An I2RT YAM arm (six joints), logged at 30 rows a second.
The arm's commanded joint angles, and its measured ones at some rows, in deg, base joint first. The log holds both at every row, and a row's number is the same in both.
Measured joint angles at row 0:
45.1, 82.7, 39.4, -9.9, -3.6, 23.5
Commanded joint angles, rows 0 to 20:
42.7, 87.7, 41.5, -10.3, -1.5, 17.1
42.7, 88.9, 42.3, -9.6, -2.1, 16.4
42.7, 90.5, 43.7, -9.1, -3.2, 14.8
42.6, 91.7, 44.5, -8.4, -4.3, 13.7
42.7, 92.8, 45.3, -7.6, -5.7, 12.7
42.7, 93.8, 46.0, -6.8, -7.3, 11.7
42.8, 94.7, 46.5, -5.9, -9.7, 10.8
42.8, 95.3, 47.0, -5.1, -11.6, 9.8
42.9, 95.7, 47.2, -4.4, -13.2, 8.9
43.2, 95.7, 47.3, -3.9, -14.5, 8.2
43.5, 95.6, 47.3, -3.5, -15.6, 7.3
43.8, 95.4, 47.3, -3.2, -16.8, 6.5
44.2, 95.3, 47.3, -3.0, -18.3, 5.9
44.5, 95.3, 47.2, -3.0, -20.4, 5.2
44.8, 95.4, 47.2, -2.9, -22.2, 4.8
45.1, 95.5, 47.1, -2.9, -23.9, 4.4
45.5, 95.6, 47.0, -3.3, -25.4, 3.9
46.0, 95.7, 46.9, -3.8, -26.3, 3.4
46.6, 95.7, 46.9, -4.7, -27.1, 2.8
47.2, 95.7, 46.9, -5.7, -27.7, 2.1
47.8, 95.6, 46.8, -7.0, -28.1, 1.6
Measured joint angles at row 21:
45.1, 94.6, 48.0, -1.8, -21.8, 5.7
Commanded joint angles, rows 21 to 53:
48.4, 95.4, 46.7, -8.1, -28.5, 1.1
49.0, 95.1, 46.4, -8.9, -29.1, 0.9
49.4, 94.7, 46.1, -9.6, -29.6, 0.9
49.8, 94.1, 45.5, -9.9, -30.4, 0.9
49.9, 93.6, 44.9, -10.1, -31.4, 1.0
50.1, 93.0, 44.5, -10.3, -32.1, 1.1
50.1, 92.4, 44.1, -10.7, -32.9, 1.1
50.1, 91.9, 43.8, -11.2, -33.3, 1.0
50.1, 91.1, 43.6, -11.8, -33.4, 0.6
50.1, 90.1, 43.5, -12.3, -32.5, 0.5
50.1, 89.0, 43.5, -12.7, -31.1, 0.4
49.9, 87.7, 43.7, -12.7, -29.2, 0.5
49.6, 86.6, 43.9, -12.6, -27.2, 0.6
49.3, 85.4, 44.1, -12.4, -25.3, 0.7
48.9, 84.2, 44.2, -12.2, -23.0, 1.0
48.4, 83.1, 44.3, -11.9, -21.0, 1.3
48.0, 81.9, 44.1, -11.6, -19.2, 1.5
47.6, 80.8, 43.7, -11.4, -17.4, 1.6
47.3, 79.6, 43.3, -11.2, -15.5, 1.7
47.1, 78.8, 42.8, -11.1, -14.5, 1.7
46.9, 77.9, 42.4, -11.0, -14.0, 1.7
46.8, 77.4, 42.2, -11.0, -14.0, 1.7
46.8, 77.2, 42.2, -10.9, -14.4, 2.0
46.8, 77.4, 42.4, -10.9, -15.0, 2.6
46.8, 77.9, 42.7, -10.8, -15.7, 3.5
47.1, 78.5, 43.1, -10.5, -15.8, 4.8
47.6, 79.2, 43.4, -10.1, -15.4, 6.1
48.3, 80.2, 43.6, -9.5, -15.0, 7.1
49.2, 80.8, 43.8, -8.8, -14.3, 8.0
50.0, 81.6, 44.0, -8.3, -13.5, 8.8
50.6, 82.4, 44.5, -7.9, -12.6, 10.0
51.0, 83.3, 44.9, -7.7, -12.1, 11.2
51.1, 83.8, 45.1, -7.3, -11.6, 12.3
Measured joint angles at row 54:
49.3, 81.4, 43.4, -9.4, -15.1, 6.4
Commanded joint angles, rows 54 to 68:
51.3, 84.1, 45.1, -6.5, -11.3, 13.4
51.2, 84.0, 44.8, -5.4, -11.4, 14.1
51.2, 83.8, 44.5, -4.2, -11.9, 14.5
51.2, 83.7, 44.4, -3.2, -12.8, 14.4
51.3, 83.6, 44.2, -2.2, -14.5, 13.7
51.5, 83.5, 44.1, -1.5, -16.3, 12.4
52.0, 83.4, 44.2, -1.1, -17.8, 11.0
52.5, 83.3, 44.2, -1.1, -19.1, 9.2
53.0, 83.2, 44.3, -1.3, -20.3, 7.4
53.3, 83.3, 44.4, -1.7, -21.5, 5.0
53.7, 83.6, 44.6, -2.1, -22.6, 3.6
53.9, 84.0, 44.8, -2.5, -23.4, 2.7
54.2, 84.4, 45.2, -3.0, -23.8, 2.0
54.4, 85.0, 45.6, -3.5, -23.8, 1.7
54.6, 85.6, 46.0, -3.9, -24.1, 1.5
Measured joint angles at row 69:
53.2, 84.0, 43.6, -3.1, -20.5, 6.1
